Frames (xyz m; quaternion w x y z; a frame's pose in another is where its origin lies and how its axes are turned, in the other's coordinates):
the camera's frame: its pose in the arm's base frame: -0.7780 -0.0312 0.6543 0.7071 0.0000 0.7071 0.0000
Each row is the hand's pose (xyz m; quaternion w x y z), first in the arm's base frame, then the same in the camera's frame.
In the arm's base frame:
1: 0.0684 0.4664 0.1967 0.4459 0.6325 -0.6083 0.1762
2: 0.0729 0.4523 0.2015 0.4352 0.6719 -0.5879 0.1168
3: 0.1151 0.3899 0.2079 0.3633 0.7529 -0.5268 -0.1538
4: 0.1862 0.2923 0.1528 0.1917 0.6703 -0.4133 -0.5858
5: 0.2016 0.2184 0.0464 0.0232 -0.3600 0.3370 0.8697
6: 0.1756 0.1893 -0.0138 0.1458 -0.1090 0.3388 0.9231
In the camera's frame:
1: 0.4576 0.4976 0.8464 0.1148 -0.3227 0.7454 -0.5718
2: 0.4528 0.4835 0.8509 0.1080 -0.3925 0.7234 -0.5577
3: 0.4464 0.4211 0.8931 0.1156 -0.6411 0.6294 -0.4236
4: 0.5015 0.3235 0.9642 0.1567 -0.8882 0.4278 -0.0597
5: 0.6079 0.2496 0.9796 0.2547 -0.8695 0.2219 0.3604
6: 0.6681 0.2205 0.9536 0.3427 -0.7298 0.1365 0.5756

